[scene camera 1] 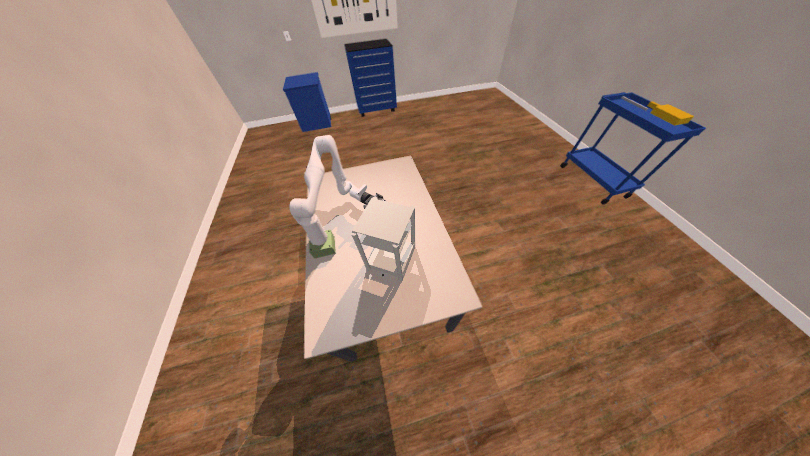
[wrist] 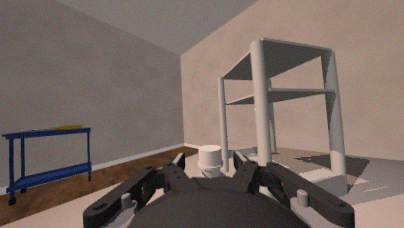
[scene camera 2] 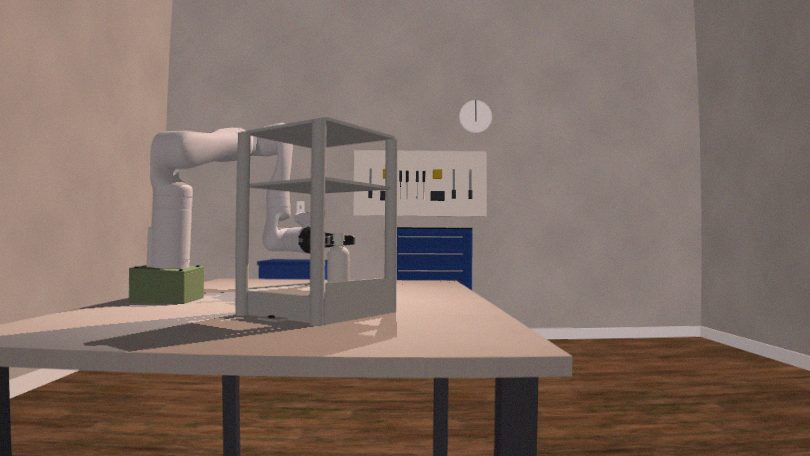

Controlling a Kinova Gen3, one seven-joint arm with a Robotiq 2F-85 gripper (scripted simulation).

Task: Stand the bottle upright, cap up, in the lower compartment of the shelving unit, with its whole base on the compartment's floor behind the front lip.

The pictures show: my gripper, a white bottle and a grey shelving unit.
